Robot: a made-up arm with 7 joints. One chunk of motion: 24 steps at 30 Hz.
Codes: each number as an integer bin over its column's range. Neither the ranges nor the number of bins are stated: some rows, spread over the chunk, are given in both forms.
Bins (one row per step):
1: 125 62 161 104 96 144 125
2: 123 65 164 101 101 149 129
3: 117 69 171 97 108 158 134
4: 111 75 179 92 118 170 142
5: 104 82 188 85 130 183 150
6: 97 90 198 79 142 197 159
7: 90 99 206 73 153 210 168
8: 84 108 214 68 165 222 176
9: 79 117 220 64 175 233 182
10: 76 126 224 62 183 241 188
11: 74 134 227 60 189 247 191
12: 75 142 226 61 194 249 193
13: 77 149 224 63 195 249 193
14: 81 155 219 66 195 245 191
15: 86 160 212 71 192 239 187
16: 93 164 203 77 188 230 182
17: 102 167 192 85 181 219 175
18: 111 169 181 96 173 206 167
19: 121 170 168 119 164 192 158
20: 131 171 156 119 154 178 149
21: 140 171 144 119 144 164 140
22: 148 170 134 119 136 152 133
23: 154 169 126 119 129 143 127
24: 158 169 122 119 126 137 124
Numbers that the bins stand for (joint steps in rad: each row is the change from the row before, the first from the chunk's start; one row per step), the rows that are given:
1: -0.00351 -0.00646 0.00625 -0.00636 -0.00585 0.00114 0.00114
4: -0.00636 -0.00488 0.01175 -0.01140 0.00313 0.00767 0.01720
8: -0.01187 -0.00087 0.02246 -0.02147 0.02229 0.02072 0.04934
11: -0.01391 0.00229 0.02644 -0.02482 0.03208 0.02699 0.06351
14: -0.01248 0.00484 0.02399 -0.02231 0.03453 0.02649 0.06351
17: -0.00820 0.00630 0.01573 -0.01433 0.02882 0.01996 0.04839
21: -0.00045 0.00679 0.00105 -0.00007 0.01373 0.00616 0.01531
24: 0.00322 0.00655 -0.00568 -0.00007 0.00639 -0.00062 0.00019
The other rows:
2: -0.00392 -0.00610 0.00716 -0.00762 -0.00381 0.00240 0.00492
3: -0.00514 -0.00561 0.00931 -0.00930 -0.00095 0.00465 0.00964
5: -0.00779 -0.00403 0.01451 -0.01433 0.00802 0.01093 0.02476
6: -0.00922 -0.00306 0.01756 -0.01685 0.01291 0.01444 0.03327
7: -0.01065 -0.00196 0.02001 -0.01937 0.01740 0.01771 0.04178
9: -0.01289 0.00022 0.02429 -0.02315 0.02637 0.02348 0.05501
10: -0.01350 0.00132 0.02552 -0.02398 0.02964 0.02549 0.06068
12: -0.01371 0.00326 0.02613 -0.02440 0.03412 0.02749 0.06540
13: -0.01330 0.00411 0.02552 -0.02356 0.03453 0.02749 0.06540
15: -0.01146 0.00545 0.02185 -0.02021 0.03331 0.02498 0.05973
16: -0.01004 0.00594 0.01909 -0.01769 0.03167 0.02273 0.05501
18: -0.00636 0.00655 0.01236 -0.00972 0.02556 0.01670 0.04083
19: -0.00433 0.00667 0.00839 -0.00007 0.02189 0.01319 0.03233
20: -0.00229 0.00679 0.00472 -0.00007 0.01781 0.00967 0.02382
22: 0.00118 0.00667 -0.00201 -0.00007 0.01047 0.00315 0.00870
23: 0.00240 0.00655 -0.00446 -0.00007 0.00761 0.00089 0.00303

